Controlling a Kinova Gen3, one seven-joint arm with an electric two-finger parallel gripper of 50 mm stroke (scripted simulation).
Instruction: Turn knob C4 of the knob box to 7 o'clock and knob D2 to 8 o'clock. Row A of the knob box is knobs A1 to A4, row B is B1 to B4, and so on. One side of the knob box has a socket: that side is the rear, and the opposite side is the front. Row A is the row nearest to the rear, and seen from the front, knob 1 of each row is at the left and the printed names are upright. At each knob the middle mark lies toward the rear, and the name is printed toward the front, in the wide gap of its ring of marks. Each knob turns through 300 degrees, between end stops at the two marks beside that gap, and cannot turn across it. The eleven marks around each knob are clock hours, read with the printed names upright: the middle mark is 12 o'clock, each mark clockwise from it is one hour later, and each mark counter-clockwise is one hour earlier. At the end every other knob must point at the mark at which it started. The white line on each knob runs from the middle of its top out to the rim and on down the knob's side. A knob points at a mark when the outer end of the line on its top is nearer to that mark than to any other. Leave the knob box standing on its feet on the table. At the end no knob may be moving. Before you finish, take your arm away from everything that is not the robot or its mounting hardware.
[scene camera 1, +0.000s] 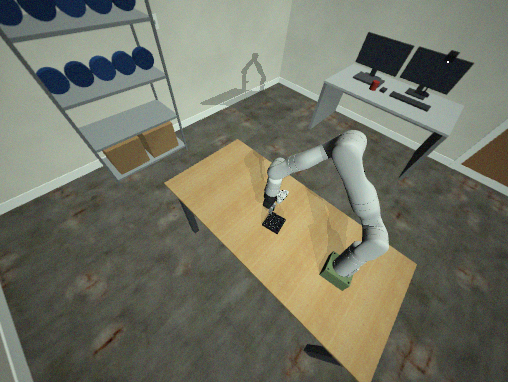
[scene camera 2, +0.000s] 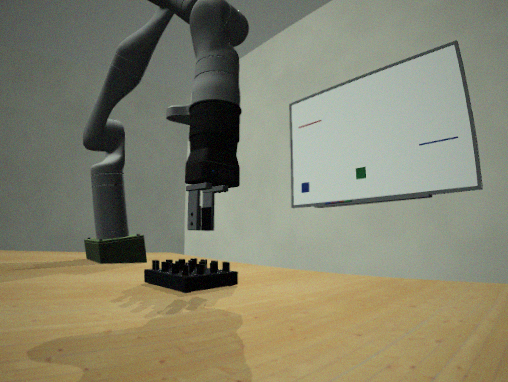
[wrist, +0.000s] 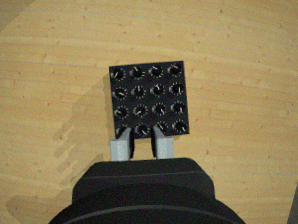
Path:
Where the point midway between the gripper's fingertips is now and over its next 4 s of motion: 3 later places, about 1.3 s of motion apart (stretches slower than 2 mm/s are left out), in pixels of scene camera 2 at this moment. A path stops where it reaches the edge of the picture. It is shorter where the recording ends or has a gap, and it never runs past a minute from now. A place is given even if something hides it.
My gripper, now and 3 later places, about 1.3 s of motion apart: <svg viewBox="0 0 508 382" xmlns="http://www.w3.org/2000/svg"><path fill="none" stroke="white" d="M200 230L201 249L201 265L200 245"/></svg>

